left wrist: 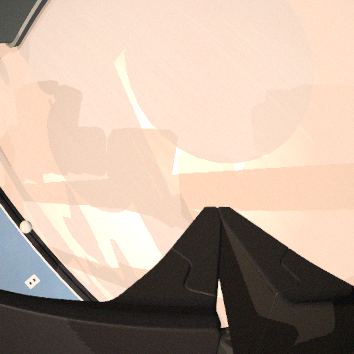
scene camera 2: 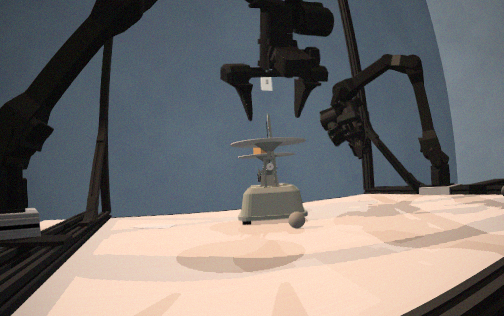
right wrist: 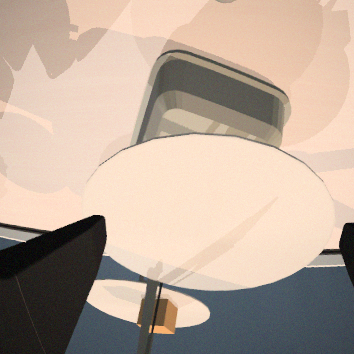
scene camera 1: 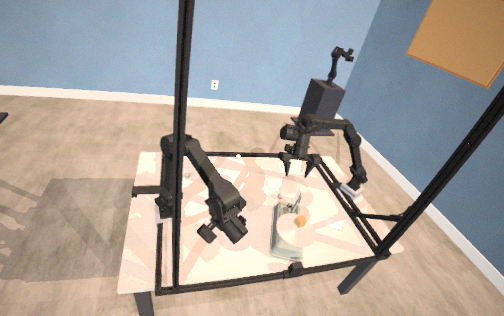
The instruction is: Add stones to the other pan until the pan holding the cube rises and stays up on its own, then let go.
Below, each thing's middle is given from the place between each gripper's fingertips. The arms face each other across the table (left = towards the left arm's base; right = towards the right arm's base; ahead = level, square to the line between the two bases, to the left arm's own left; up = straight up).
Scene:
I see the grey balance scale (scene camera 2: 269,201) 14 cm behind my right hand, 8 cm below it and 6 cm to the left of it. The rest, counted from my right hand: orange cube (right wrist: 165,319) 21 cm behind, 8 cm to the left, 3 cm below.
I see the orange cube 80 mm behind my left hand, 270 mm to the right of it and 40 mm above it. Round my left hand: grey balance scale (20 mm behind, 290 mm to the right).

